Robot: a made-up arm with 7 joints. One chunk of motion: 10 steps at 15 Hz.
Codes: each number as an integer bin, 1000 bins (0 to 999) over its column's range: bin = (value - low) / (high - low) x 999, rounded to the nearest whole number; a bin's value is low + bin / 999 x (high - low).
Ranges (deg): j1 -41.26..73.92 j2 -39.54..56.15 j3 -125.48..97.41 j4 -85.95..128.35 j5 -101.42..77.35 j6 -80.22..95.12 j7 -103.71..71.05
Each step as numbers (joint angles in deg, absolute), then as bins.
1 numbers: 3.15 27.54 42.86 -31.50 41.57 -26.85 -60.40
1 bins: 385 700 755 254 799 304 248
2 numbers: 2.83 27.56 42.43 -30.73 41.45 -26.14 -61.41
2 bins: 382 701 753 257 798 308 242
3 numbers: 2.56 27.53 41.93 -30.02 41.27 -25.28 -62.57
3 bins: 380 700 750 261 797 313 235
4 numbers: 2.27 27.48 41.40 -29.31 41.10 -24.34 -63.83
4 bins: 378 700 748 264 796 318 228
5 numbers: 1.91 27.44 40.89 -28.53 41.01 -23.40 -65.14
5 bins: 374 699 746 268 796 324 220
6 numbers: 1.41 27.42 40.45 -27.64 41.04 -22.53 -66.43
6 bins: 370 699 744 272 796 329 213
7 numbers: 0.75 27.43 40.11 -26.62 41.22 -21.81 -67.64
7 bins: 364 699 742 277 797 333 206
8 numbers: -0.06 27.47 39.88 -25.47 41.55 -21.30 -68.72
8 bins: 357 700 741 282 799 336 200
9 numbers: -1.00 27.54 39.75 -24.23 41.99 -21.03 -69.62
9 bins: 349 700 741 288 801 337 195
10 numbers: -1.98 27.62 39.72 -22.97 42.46 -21.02 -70.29
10 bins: 341 701 740 294 804 337 191
